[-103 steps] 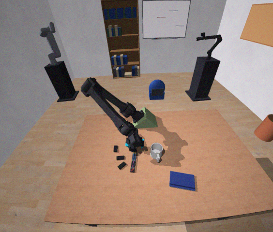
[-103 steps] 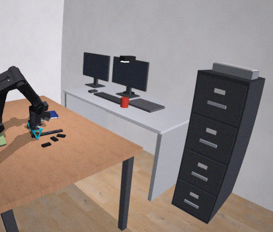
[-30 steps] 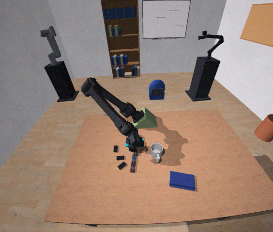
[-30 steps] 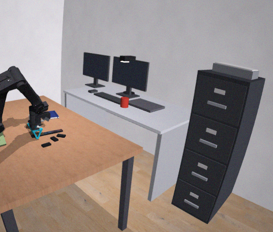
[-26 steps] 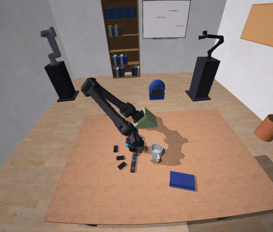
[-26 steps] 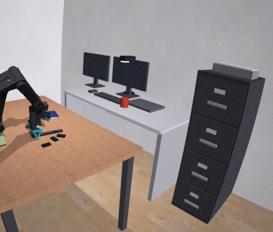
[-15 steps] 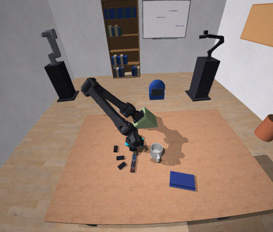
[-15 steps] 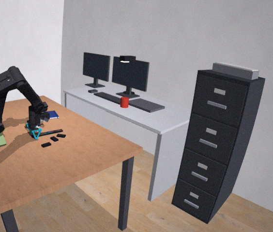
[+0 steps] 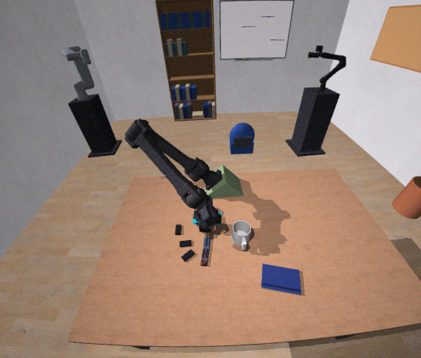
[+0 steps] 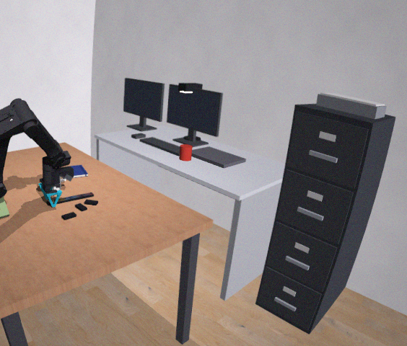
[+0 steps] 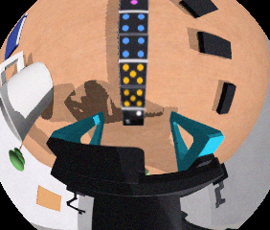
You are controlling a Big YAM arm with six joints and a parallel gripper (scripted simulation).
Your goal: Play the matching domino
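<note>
Now: hand 10 mm short of the domino and 10 mm above it. From my hand the other things lie so: blue book: 300 mm ahead, 270 mm to the left, 10 mm below.
</note>
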